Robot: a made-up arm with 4 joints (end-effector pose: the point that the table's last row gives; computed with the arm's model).
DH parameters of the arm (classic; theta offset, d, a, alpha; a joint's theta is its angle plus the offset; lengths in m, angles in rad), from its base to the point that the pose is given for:
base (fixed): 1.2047 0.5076 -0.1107 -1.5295
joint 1: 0 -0.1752 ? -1.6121
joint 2: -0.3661 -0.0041 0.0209 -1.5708
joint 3: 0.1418 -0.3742 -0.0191 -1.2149
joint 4: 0 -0.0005 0.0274 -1.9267
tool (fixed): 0.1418 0.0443 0 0
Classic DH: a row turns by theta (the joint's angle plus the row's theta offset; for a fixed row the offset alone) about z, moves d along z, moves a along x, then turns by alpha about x.
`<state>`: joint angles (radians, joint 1 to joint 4).
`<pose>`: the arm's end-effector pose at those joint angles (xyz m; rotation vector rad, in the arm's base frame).
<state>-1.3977 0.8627 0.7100 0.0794</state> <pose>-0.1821 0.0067 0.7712 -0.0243 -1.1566 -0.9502</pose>
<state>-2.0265 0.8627 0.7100 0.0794</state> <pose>-0.2403 -0.1430 0.7527 0.5527 -1.0424 -1.3090</pose>
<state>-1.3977 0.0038 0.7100 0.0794</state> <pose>-0.2567 -0.0271 0.4301 0.1788 -1.9967 -0.6291</pose>
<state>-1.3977 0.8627 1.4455 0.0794</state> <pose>-0.1843 0.0059 0.7685 0.3825 -1.1473 -1.6225</pose>
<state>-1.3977 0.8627 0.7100 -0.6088</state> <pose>-0.1573 -0.0143 0.7794 0.1978 -0.5858 -0.6206</pose>
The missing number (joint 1, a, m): 0.0399
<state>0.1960 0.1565 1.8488 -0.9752</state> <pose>-0.2324 -0.0435 0.5415 -0.1043 -0.6135 0.1506</pose>
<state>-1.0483 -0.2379 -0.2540 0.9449</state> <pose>-0.2371 -0.1374 0.3275 -0.4936 -2.8173 0.6364</pose>
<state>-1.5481 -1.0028 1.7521 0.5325</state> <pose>0.0114 -0.1139 0.1319 -1.8785 2.0729 0.8257</pose>
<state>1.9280 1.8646 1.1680 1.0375</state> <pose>0.0198 -0.3351 0.0821 1.6761 1.2621 -1.4571</pose>
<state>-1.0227 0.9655 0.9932 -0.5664</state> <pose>-0.1017 0.0754 0.7727 0.0015 -0.5976 -0.7665</pose>
